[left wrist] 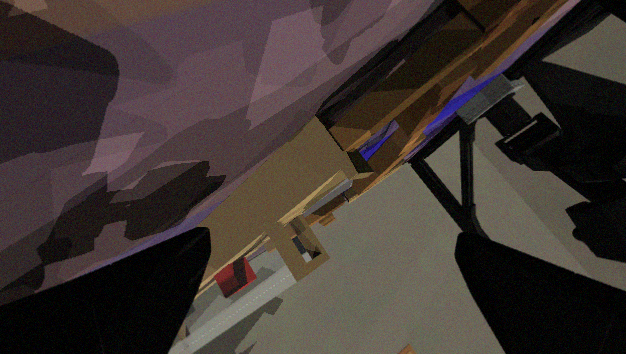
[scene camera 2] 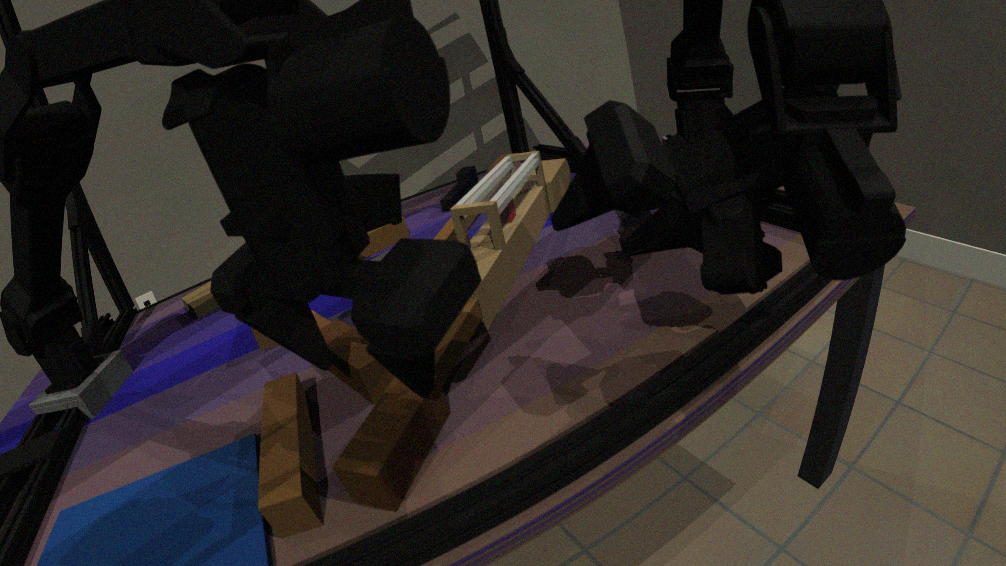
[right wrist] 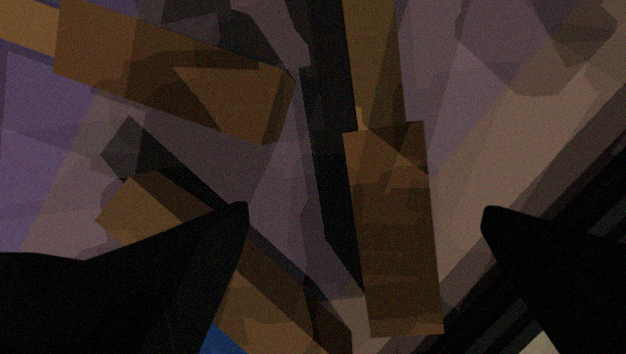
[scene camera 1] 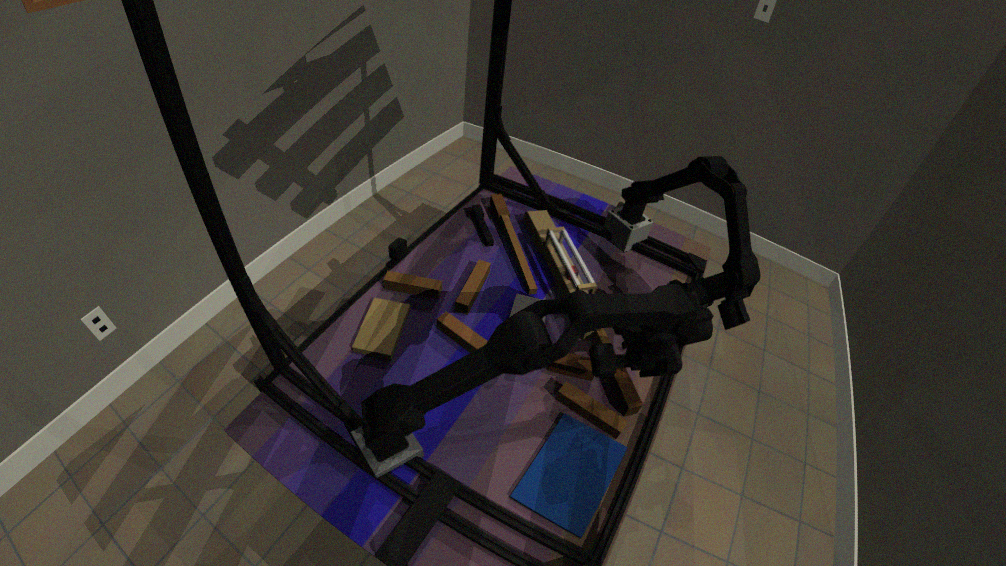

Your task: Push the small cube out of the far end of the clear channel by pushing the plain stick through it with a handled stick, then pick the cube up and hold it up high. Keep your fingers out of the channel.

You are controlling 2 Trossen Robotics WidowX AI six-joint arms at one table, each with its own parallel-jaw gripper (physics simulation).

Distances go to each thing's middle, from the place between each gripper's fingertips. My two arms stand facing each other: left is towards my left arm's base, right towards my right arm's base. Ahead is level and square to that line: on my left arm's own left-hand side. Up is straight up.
Right now my right hand is 220 mm to the left of the blue pad [scene camera 2: 209, 503], 50 mm above it and 40 mm short of it. The rest, counted from my right hand: flat tan block [scene camera 1: 381, 329] 480 mm behind, 240 mm to the right, 50 mm below; clear channel [scene camera 2: 515, 182] 270 mm behind, 190 mm to the left, 10 mm above.
My left gripper is now 240 mm past the clear channel, 20 mm above it and 10 mm to the right of it. The rest, counted from my left hand: blue pad: 400 mm to the right, 80 mm below, 80 mm ahead; then flat tan block: 440 mm behind, 430 mm to the right, 80 mm below.
